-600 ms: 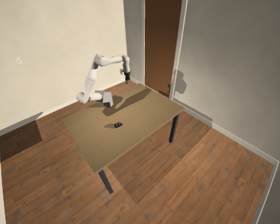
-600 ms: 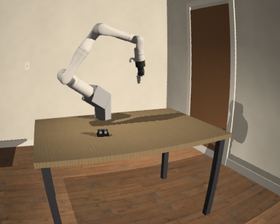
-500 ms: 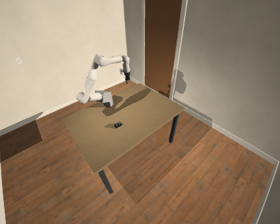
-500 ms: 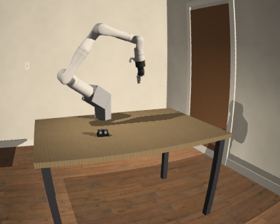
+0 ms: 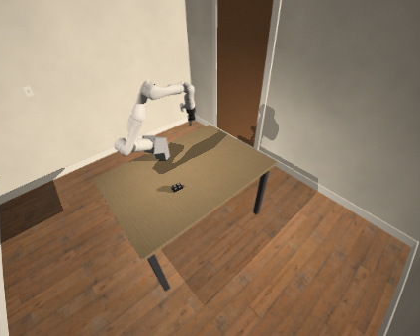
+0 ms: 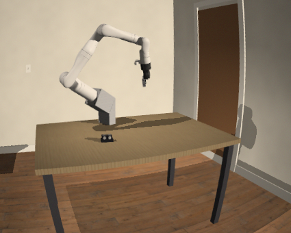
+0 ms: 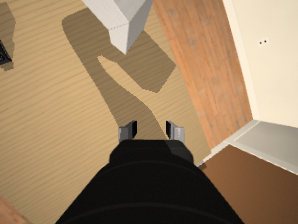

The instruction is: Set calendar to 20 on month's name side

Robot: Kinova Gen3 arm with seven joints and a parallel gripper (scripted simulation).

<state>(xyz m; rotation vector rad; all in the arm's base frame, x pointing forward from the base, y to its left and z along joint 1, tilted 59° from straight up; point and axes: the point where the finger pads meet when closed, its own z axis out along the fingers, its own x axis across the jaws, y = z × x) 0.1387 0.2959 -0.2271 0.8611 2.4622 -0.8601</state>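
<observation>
The dark cube is 18 cm ahead of my hand, 44 cm to the right of it and 29 cm below it. Round my hand: dark tray (17 cm ahead, 45 cm to the right, 30 cm below).
</observation>
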